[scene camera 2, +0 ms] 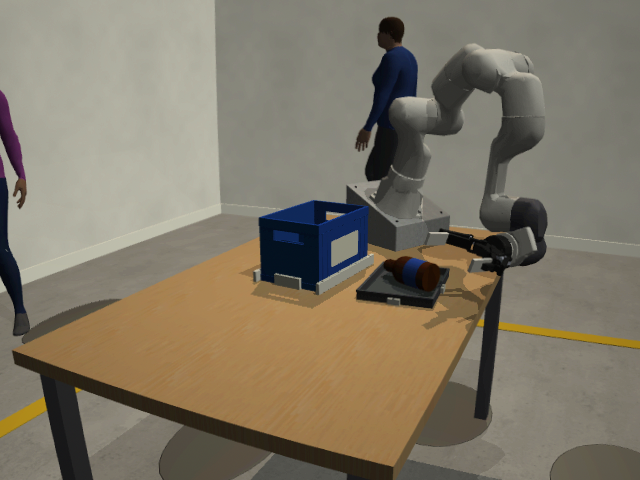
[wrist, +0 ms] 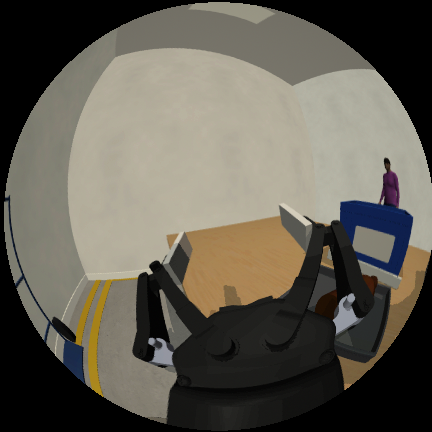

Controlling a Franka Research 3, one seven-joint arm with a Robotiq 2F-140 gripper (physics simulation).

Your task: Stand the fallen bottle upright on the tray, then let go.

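A brown bottle [scene camera 2: 412, 272] with a blue band lies on its side on the dark tray [scene camera 2: 376, 296] [wrist: 382, 320]. Its neck points toward the blue crate and its base toward the gripper's side. In the wrist view the bottle [wrist: 326, 306] is partly hidden behind a finger. My gripper [scene camera 2: 455, 252] [wrist: 233, 227] is open, its pale fingertips wide apart with nothing between them. It is held level, beside and a little above the tray, near the table's edge, apart from the bottle.
A blue crate [scene camera 2: 289, 258] [wrist: 347, 220] stands beside the tray on the wooden table [scene camera 2: 232, 351] [wrist: 235, 260], with pale strips along its base. The robot's grey base block [scene camera 2: 408, 235] is behind the crate and tray. Two people stand away from the table.
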